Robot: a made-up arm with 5 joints.
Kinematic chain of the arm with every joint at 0, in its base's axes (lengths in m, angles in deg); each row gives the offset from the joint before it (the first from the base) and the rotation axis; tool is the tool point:
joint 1: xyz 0 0 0.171 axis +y
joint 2: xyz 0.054 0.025 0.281 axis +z
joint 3: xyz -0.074 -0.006 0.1 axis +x
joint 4: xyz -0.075 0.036 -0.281 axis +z
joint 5: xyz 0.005 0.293 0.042 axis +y
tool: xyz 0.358 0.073 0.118
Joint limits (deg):
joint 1: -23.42..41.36
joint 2: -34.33..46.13
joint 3: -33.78..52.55
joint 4: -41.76..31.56
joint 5: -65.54..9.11
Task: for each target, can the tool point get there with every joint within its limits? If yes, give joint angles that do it. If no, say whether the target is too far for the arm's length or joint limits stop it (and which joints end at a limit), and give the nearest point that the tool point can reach.
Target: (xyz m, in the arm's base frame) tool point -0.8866 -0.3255 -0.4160
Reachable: no: joint limits stop it (at a limit: joint 1, joint 2, joint 3, joint 4, joint 5) | nearest point -0.5067 0.0700 0.2644 | short by 0.874 m
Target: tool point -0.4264 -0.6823 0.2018
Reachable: no: joint limits stop it (at a limit: joint 1, joint 2, joint 3, joint 4, joint 5) | nearest point -0.5067 0.0700 0.2644 | short by 0.759 m
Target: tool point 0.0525 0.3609 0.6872
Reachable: yes | joints 23.26 27.14 -1.77 -2.78 -57.46
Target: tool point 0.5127 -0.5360 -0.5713
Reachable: no: joint limits stop it (at a limit: joint 1, joint 2, joint 3, joint 5) | nearest point 0.3691 -0.1479 0.0291 | short by 0.729 m
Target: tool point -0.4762 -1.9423 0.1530
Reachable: no: too far | nearest point 0.2253 -0.2346 0.4865 | short by 1.876 m
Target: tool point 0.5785 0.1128 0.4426
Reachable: yes | joints 32.07 -5.99 45.76 -32.06 -25.24
